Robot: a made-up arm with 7 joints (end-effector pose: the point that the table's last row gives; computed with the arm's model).
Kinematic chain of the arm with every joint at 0, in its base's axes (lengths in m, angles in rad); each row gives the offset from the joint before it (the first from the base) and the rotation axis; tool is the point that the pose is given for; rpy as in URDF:
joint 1: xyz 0 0 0.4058 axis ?
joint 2: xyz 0 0 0 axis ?
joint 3: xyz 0 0 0.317 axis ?
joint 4: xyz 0.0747 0 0 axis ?
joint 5: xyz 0.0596 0 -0.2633 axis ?
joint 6: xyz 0 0 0 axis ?
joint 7: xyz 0.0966 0 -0.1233 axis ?
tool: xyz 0 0 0 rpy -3.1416 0 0
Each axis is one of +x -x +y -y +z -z.
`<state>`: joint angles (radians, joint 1 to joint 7).
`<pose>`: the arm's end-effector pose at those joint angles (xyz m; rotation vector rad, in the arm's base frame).
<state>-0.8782 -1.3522 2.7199 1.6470 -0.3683 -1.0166 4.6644</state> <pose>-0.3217 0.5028 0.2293 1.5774 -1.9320 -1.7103</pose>
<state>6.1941 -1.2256 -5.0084 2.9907 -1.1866 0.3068 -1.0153</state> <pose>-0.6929 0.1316 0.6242 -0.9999 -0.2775 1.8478</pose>
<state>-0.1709 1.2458 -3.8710 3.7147 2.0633 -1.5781 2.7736</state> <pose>0.4637 -0.0095 0.4713 -1.7826 0.2364 -0.5500</pose>
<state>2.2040 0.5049 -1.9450 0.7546 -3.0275 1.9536 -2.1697</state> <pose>0.3463 0.2054 0.6980 -0.4027 -0.3098 -2.0318</pose>
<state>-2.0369 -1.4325 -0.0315 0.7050 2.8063 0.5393 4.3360</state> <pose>-0.0287 -0.0163 0.7826 0.2188 -0.5644 2.0033</pose>
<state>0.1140 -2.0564 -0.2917 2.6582 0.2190 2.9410 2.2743</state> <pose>-0.4698 -0.0867 0.3794 -0.6965 1.1772 -0.4947</pose>
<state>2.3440 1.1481 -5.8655 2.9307 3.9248 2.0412 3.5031</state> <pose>-0.3331 0.4998 0.6518 -0.7115 1.1450 -0.4389</pose>
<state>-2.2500 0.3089 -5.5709 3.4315 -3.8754 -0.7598 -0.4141</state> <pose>-0.2151 -0.1893 0.9529 1.0600 0.4788 -2.4228</pose>
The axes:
joint 1: +z
joint 2: +y
joint 3: +z
joint 4: -y
joint 5: -z
joint 6: +y
joint 7: -z

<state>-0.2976 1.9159 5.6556 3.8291 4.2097 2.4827 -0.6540</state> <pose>0.4336 -0.1408 0.4718 0.8544 -0.8853 -0.6542</pose>
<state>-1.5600 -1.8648 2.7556 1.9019 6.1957 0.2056 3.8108</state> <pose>0.1458 0.4351 -0.1292 -1.4573 2.4272 -0.4762</pose>
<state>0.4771 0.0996 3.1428 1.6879 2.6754 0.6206 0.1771</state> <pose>-0.3932 -0.2004 0.8711 0.8969 0.6897 -2.5571</pose>
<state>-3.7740 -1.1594 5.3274 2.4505 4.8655 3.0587 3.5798</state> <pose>0.4433 -0.1120 0.5824 0.0236 -2.3503 0.0656</pose>
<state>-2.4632 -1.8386 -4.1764 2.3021 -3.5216 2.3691 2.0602</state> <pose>0.4965 0.3065 0.1326 0.9981 -1.5868 -2.4443</pose>
